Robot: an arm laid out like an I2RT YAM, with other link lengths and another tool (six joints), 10 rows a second.
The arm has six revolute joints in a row. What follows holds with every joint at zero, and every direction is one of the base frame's.
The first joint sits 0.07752 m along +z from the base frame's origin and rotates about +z.
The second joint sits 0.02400 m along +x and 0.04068 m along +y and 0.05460 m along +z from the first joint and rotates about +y.
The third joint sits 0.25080 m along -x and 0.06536 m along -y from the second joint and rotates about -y.
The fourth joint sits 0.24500 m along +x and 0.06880 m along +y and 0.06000 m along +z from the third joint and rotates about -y.
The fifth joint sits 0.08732 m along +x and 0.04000 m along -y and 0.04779 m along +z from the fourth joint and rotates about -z.
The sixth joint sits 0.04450 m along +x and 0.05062 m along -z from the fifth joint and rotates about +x.
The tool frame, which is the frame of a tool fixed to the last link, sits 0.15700 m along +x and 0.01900 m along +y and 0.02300 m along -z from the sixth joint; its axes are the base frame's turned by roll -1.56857, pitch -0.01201 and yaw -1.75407 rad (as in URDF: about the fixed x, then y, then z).
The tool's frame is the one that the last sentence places.
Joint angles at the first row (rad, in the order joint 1, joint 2, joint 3, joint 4, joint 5, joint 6):
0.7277, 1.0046, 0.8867, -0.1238, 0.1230, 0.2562
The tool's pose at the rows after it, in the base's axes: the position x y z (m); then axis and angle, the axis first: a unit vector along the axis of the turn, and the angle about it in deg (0 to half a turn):
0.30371 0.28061 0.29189 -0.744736 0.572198 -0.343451 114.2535
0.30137 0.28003 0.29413 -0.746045 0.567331 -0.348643 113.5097
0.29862 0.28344 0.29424 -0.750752 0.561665 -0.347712 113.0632
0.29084 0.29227 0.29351 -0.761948 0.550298 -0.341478 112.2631
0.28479 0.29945 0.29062 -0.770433 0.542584 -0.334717 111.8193
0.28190 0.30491 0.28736 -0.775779 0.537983 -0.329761 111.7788
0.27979 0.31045 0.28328 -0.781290 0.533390 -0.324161 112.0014
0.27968 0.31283 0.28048 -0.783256 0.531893 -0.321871 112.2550
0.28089 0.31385 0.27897 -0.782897 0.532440 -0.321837 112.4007
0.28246 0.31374 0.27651 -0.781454 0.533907 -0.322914 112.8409
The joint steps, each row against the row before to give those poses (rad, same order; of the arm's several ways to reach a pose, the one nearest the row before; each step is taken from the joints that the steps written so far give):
0.0103, -0.0252, -0.0152, 0.0175, 0.0000, -0.0084
0.0026, -0.0152, -0.0134, 0.0130, -0.0011, -0.0103
0.0096, -0.0008, -0.0049, 0.0092, -0.0027, -0.0054
0.0274, 0.0000, -0.0080, 0.0129, -0.0027, -0.0053
0.0222, 0.0027, -0.0103, 0.0130, -0.0011, -0.0008
0.0145, 0.0095, -0.0042, 0.0095, 0.0008, 0.0004
0.0125, 0.0145, 0.0000, 0.0058, -0.0004, 0.0004
0.0042, 0.0095, -0.0001, 0.0034, 0.0004, 0.0004
0.0005, 0.0077, 0.0001, 0.0054, 0.0019, 0.0007
-0.0001, 0.0065, -0.0001, 0.0004, 0.0061, 0.0008

